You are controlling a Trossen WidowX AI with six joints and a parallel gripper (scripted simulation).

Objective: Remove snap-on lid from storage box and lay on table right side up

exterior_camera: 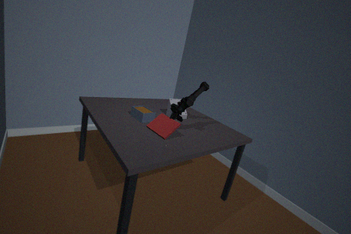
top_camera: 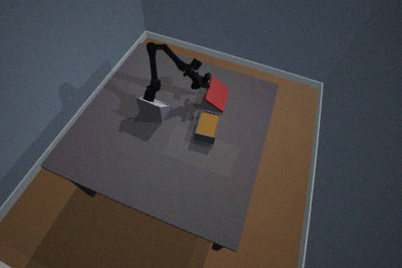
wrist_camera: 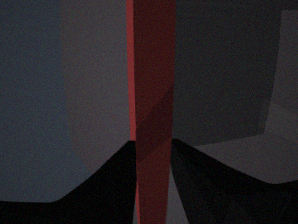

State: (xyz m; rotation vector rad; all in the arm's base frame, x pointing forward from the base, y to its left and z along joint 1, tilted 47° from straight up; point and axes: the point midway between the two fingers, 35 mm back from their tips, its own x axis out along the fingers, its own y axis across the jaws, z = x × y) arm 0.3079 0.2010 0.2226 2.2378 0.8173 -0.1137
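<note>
My gripper tip is now 70 mm short of the red lid, 10 mm to the right of it and 40 mm above it. Also, from my gripper tip: grey storage box (110 mm ahead, 280 mm to the right, 60 mm below).
</note>
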